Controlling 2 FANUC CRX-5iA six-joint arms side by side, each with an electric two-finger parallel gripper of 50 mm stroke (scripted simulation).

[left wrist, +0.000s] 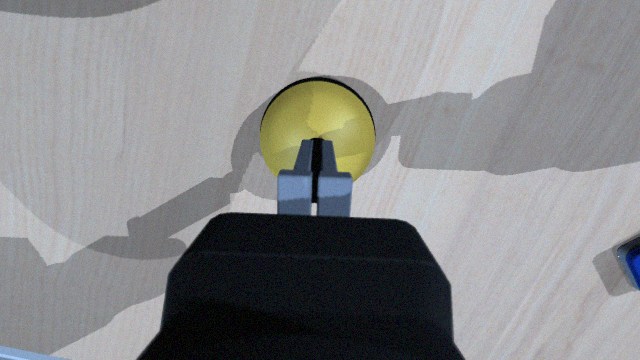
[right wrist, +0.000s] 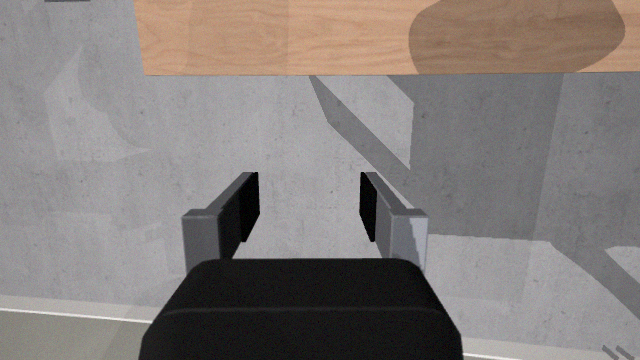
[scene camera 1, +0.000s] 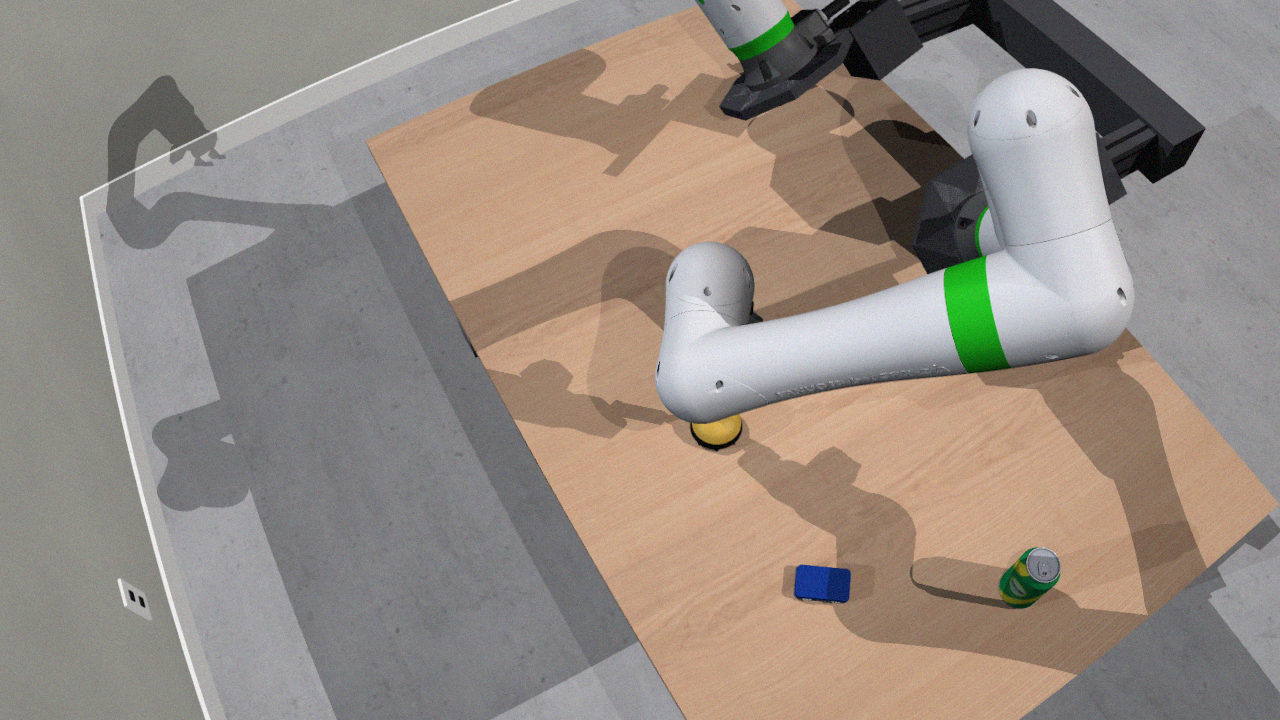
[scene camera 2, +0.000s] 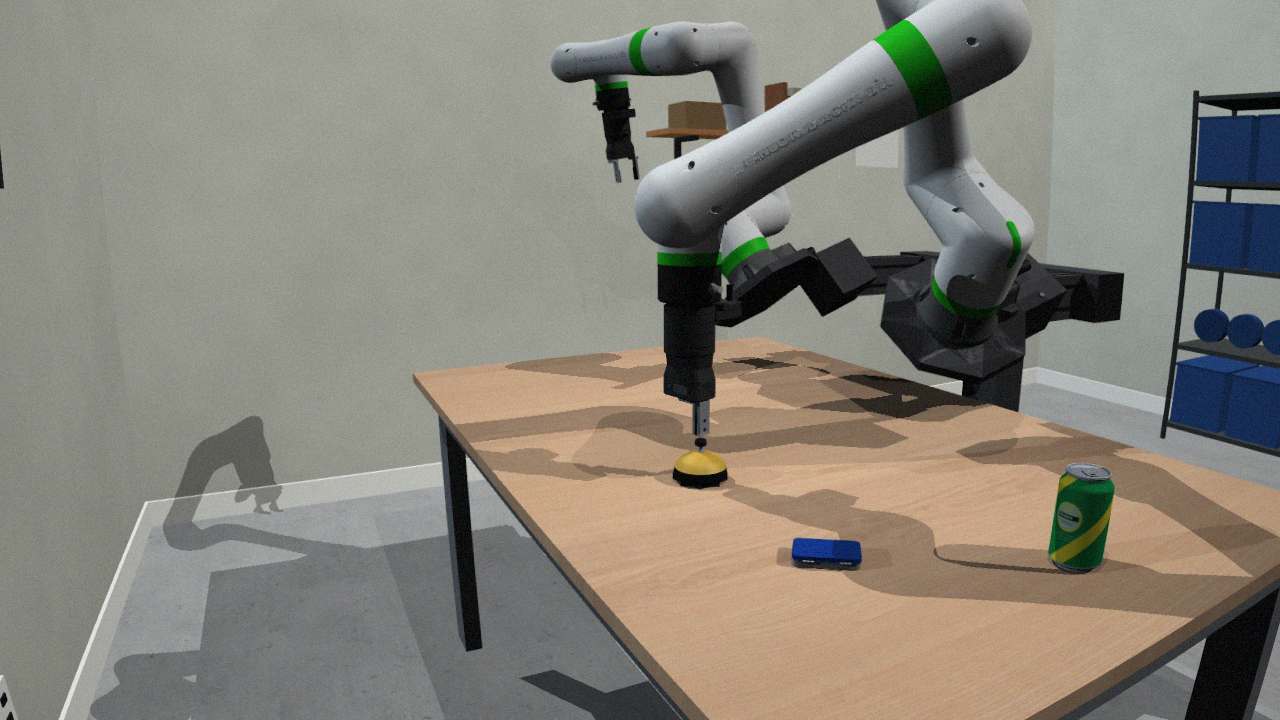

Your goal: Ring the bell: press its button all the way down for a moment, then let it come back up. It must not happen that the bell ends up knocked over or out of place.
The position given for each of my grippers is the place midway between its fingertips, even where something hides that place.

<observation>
I see my left gripper (scene camera 2: 700, 434), my right gripper (scene camera 2: 627, 180), a blue box (scene camera 2: 806, 552) and a bell (scene camera 2: 700, 469).
The blue box also shows in scene camera 1 (scene camera 1: 817, 583). The bell also shows in the left wrist view (left wrist: 317, 107) and in scene camera 1 (scene camera 1: 721, 434). My left gripper is seen too in the left wrist view (left wrist: 316, 159). The right wrist view does not show the blue box: it is out of frame. The right wrist view misses the bell: it is out of frame.
</observation>
